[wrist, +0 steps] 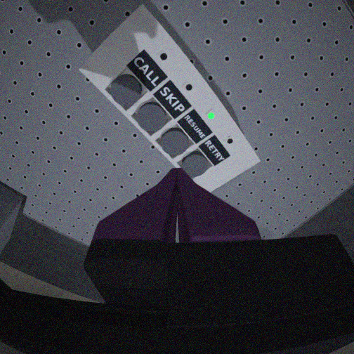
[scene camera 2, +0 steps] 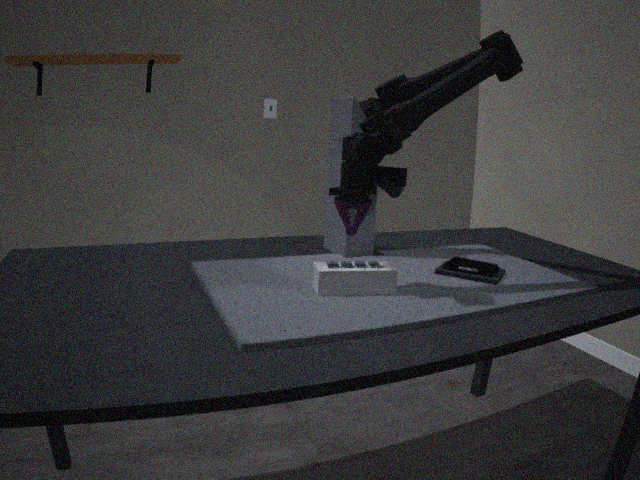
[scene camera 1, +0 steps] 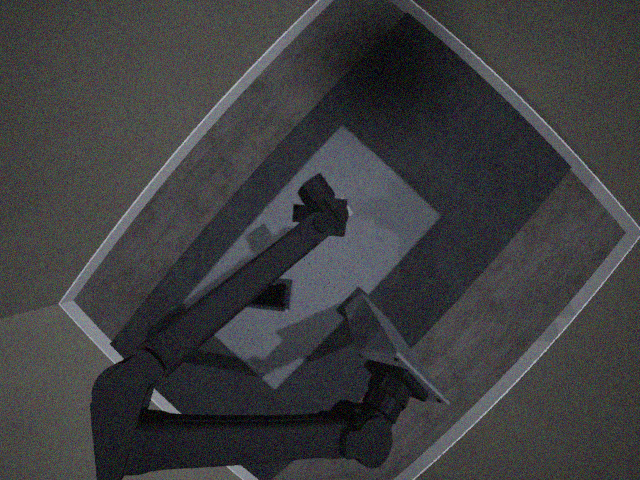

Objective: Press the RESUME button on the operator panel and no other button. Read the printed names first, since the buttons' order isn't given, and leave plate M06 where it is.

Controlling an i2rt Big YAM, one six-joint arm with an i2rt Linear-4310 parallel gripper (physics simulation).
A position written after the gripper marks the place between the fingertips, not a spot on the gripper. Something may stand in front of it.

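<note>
The gripper (scene camera 2: 351,235) is visible, and the wrist view also shows the gripper (wrist: 176,176). A white operator panel (wrist: 140,46) can be seen as well.
</note>
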